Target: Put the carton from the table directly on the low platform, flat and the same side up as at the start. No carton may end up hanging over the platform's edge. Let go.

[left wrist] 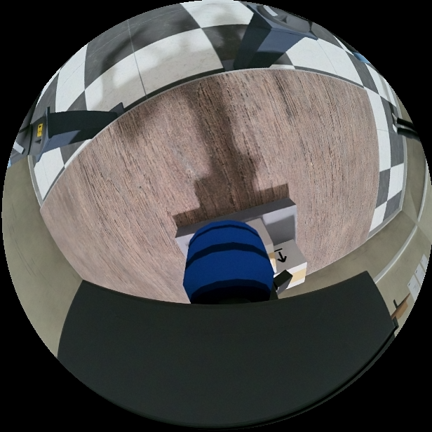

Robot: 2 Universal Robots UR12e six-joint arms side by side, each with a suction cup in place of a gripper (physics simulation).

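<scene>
My left gripper, a blue ribbed suction cup [229,262], points down over the low platform in the left wrist view. The grey low platform [286,220] shows behind and to the right of the cup. A pale grey carton surface [262,230] shows right behind the cup, over the platform; the cup hides most of it. A carton part with a black arrow and a tan band [298,275] shows right of the cup. Whether both parts belong to one carton cannot be told. The contact under the cup is hidden, so its hold cannot be told. The right gripper does not show.
The wood-grain table [325,150] spreads around the platform, with shadows of the arm and platform on it. Dark stands [77,127] [257,42] rise beyond its far edge, over a checkered floor [165,60]. A dark part of the arm [225,360] fills the bottom.
</scene>
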